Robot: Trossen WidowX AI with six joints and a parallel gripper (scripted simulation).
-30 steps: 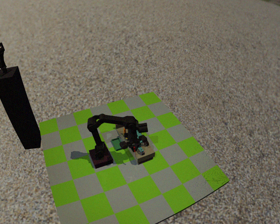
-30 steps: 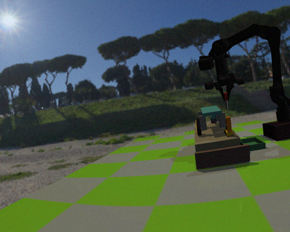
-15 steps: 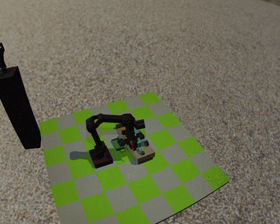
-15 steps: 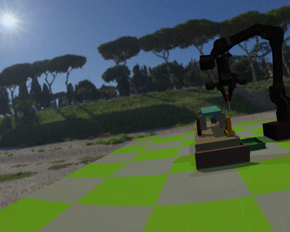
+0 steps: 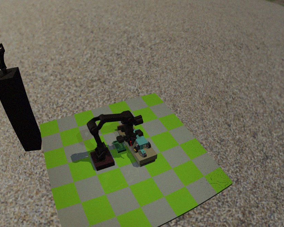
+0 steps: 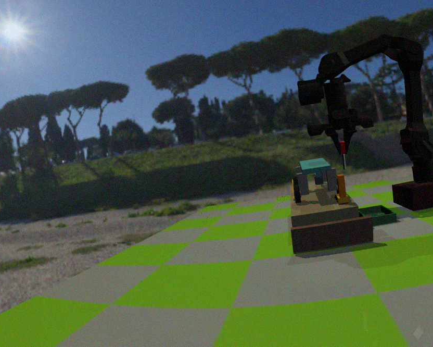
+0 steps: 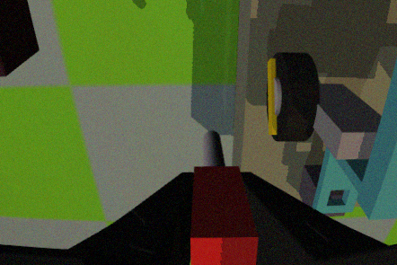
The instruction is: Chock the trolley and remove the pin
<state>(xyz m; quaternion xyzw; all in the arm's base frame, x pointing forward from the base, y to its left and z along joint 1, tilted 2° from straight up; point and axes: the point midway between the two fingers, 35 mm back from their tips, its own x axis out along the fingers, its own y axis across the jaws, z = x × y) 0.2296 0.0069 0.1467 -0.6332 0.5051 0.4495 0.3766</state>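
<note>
The green tray is 17 cm below my gripper tip, 14 cm to the left of it and 6 cm behind it. Also, from my gripper tip: teal trolley (8 cm to the left, 8 cm ahead, 6 cm below); then red-headed stop pin (right at my gripper tip); then yellow chock (17 cm to the left, 8 cm below, 1 cm ahead).
</note>
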